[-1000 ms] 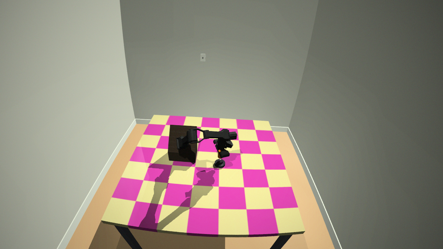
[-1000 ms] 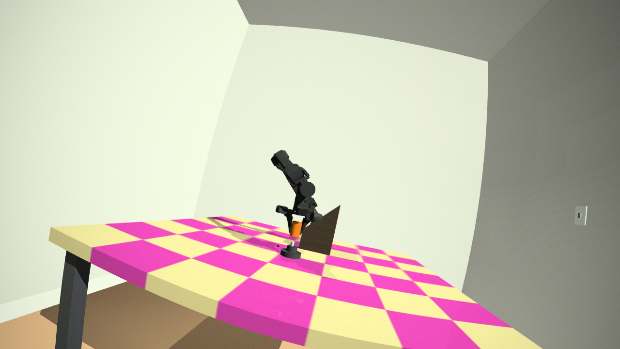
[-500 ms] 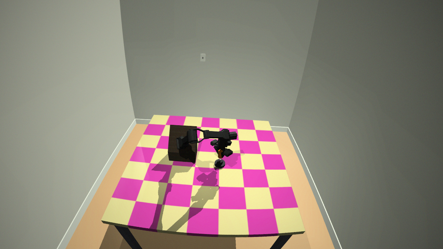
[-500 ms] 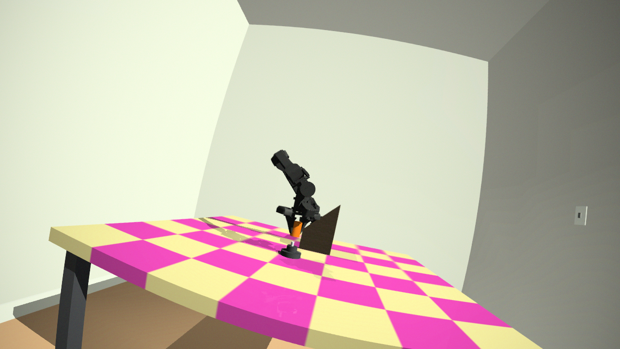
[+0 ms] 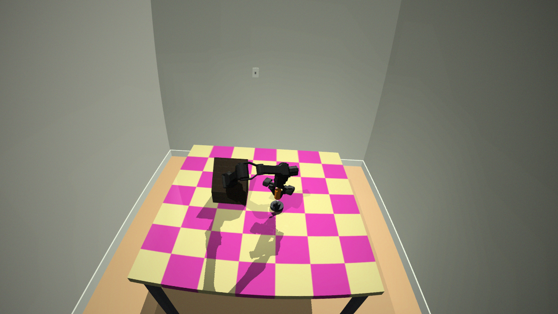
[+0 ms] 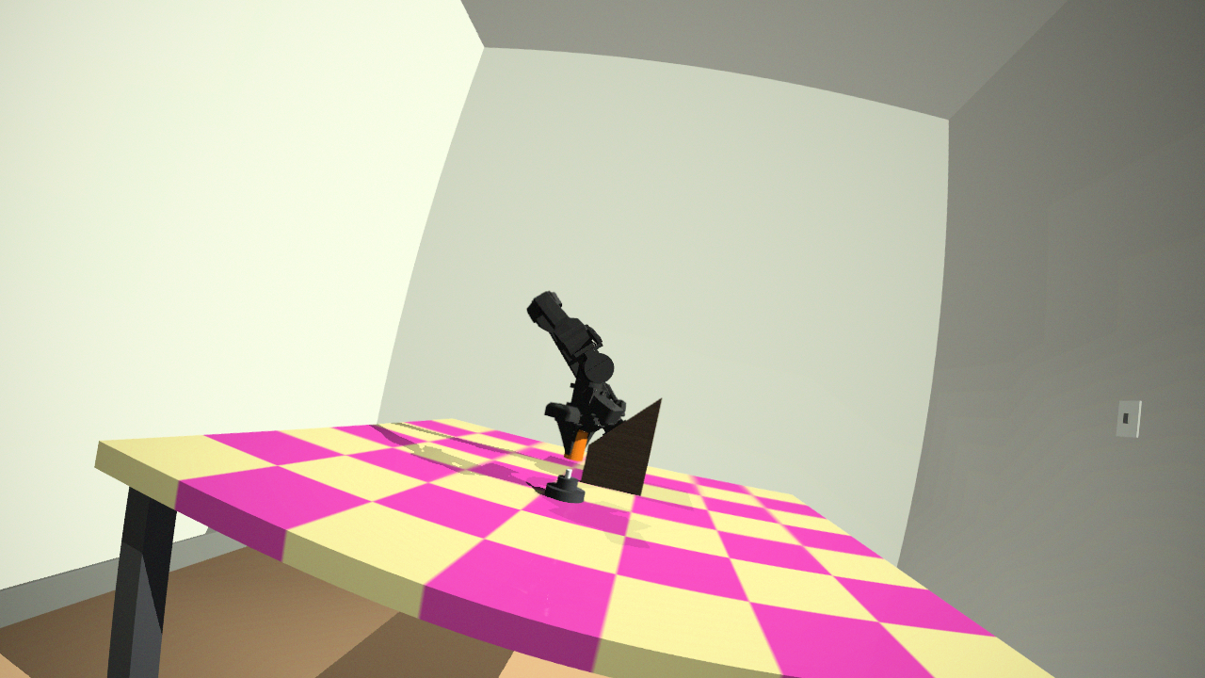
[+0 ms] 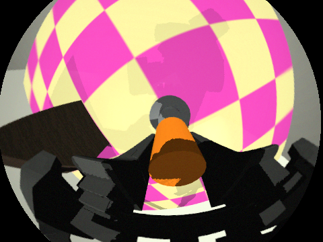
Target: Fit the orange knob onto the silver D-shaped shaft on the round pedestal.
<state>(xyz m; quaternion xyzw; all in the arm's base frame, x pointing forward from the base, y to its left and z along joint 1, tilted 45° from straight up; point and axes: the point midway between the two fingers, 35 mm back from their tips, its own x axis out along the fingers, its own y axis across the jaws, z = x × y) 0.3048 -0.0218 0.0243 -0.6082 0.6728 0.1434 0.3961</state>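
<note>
Now: the round dark pedestal 60 mm below my gripper tip. The rest, counted from my gripper tip: orange knob: 30 mm above.
</note>
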